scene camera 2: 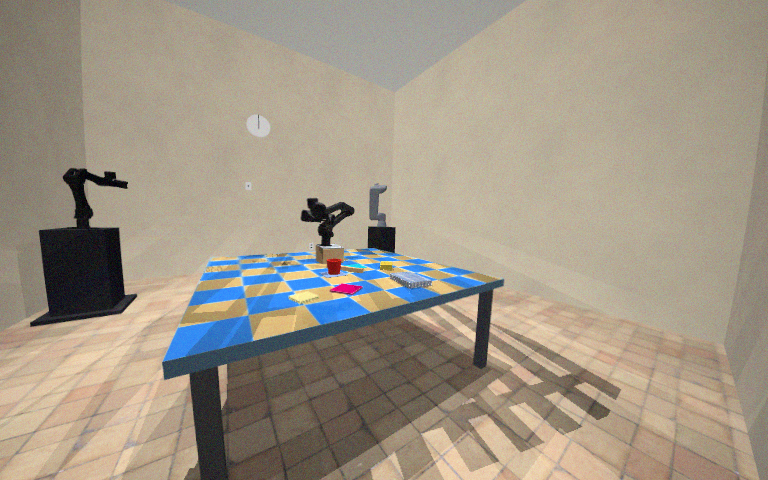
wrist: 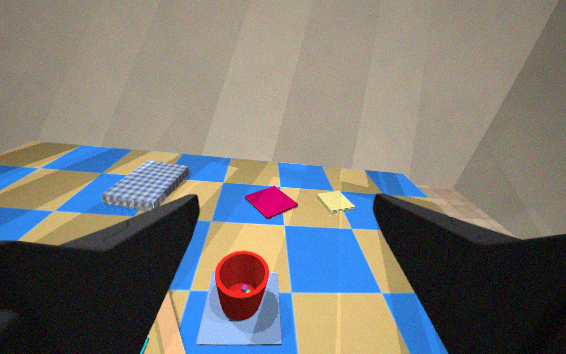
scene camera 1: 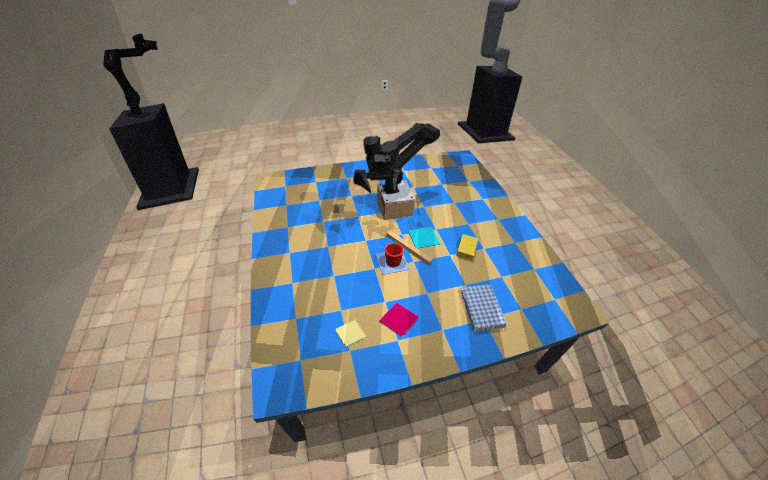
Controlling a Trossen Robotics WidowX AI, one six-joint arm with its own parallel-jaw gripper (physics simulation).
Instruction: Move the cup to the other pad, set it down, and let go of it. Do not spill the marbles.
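Pixels of known places: gripper, fingertip midpoint: [scene camera 2: 322, 220] [wrist: 287, 202] [scene camera 1: 382, 191]; arm's base, link origin: [scene camera 2: 325, 245] [scene camera 1: 390, 188].
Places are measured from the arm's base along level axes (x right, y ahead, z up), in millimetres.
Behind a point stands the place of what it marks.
Observation:
The red cup [scene camera 1: 393, 260] {y 373, x 110, z -57 mm} [scene camera 2: 334, 267] {y 372, x 110, z -64 mm} [wrist: 241, 306] {y 307, x 98, z -56 mm} stands upright on the blue-grey pad [scene camera 1: 396, 270] {y 388, x 100, z -103 mm} [wrist: 210, 335] {y 294, x 59, z -103 mm}. Small marbles [wrist: 245, 289] {y 351, x 103, z -88 mm} show inside it in the wrist view, one purple and one green. The magenta pad [scene camera 1: 399, 319] {y 606, x 164, z -98 mm} [scene camera 2: 346, 289] {y 619, x 173, z -98 mm} [wrist: 271, 202] {y 592, x 162, z -98 mm}, with a faint circle on it, lies bare, nearer the front edge of the table. My gripper [scene camera 1: 380, 186] {y 232, x 117, z 170 mm} [scene camera 2: 315, 219] {y 232, x 117, z 170 mm} [wrist: 287, 202] {y 232, x 117, z 170 mm} is open and empty, in the air by the arm's base, behind the cup and above table height. Its fingers stand wide apart and touch nothing.
A wooden stick [scene camera 1: 416, 250] {y 324, x -8, z -84 mm} [wrist: 171, 325] {y 300, x 10, z -84 mm} lies close beside the cup's pad. A cyan square [scene camera 1: 424, 237] {y 244, x -79, z -103 mm}, a yellow block [scene camera 1: 467, 246] {y 369, x -222, z -76 mm}, a checked slab [scene camera 1: 483, 307] {y 660, x -139, z -81 mm} [wrist: 147, 184] {y 621, x -141, z -81 mm} and a pale yellow square [scene camera 1: 350, 333] {y 614, x 340, z -96 mm} [wrist: 335, 202] {y 599, x 335, z -96 mm} also lie on the table.

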